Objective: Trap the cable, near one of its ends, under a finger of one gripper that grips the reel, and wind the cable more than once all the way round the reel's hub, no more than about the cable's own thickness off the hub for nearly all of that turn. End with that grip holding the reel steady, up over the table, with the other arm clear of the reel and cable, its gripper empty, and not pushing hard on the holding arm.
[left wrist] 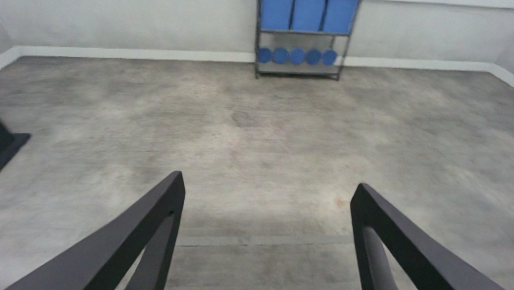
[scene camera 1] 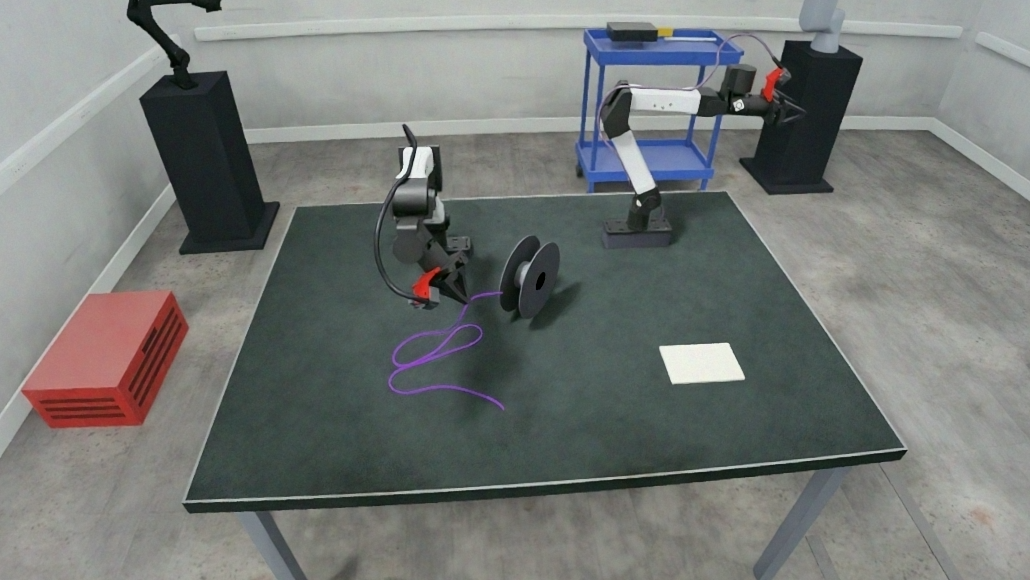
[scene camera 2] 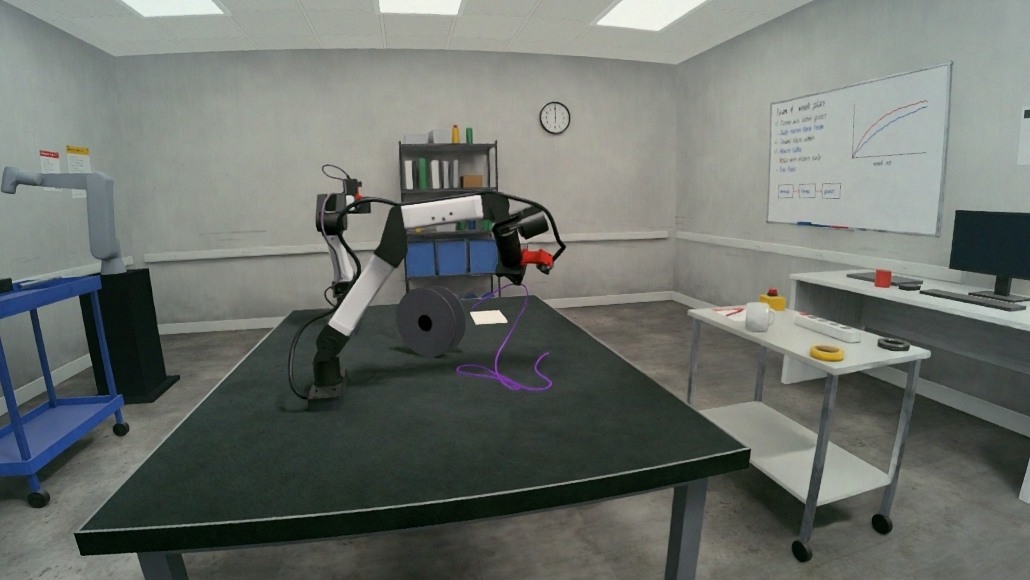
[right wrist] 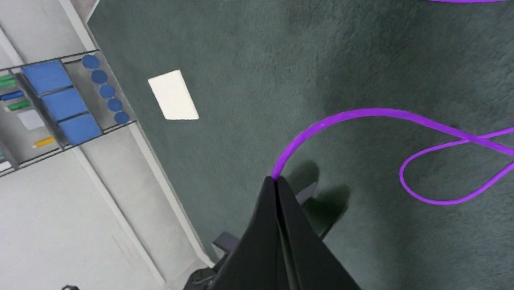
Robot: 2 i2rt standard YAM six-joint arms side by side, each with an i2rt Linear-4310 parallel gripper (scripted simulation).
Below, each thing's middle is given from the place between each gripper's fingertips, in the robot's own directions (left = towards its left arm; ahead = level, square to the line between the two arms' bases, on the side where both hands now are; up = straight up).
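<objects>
The dark grey reel [scene camera 2: 431, 320] is 22 cm ahead of my left hand [scene camera 1: 800, 109], 74 cm to the right of it and 34 cm below it. I also see the white card [scene camera 1: 710, 362], which is 36 cm to the right of my left hand, 47 cm ahead of it and 44 cm below it.
From the dark grey reel, my right hand [scene camera 1: 468, 303] is 13 cm higher than the reel, 17 cm to the right of it and 22 cm past it. The white card is 3 cm ahead of my right hand, 23 cm below it and 55 cm to the left of it.
</objects>
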